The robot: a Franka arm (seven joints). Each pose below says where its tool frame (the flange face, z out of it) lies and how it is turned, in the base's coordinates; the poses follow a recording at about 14 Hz.
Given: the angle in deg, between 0 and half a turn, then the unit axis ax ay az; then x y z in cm.
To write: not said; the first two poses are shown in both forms.
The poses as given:
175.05, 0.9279, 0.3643, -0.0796, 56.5, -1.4, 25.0
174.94, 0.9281, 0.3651, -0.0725, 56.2, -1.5, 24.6
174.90, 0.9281, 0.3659, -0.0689, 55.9, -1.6, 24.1
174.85, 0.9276, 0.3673, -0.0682, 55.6, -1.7, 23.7
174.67, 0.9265, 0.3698, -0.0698, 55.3, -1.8, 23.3
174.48, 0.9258, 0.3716, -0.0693, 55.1, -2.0, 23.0
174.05, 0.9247, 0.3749, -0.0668, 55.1, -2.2, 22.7
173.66, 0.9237, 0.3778, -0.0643, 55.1, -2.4, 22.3
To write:
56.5, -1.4, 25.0, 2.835, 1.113, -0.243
56.2, -1.5, 24.6, 2.834, 1.115, -0.221
55.9, -1.6, 24.1, 2.833, 1.117, -0.210
55.6, -1.7, 23.7, 2.831, 1.121, -0.208
55.3, -1.8, 23.3, 2.824, 1.127, -0.213
55.1, -2.0, 23.0, 2.819, 1.132, -0.211
55.1, -2.2, 22.7, 2.809, 1.139, -0.203
55.1, -2.4, 22.3, 2.800, 1.145, -0.195

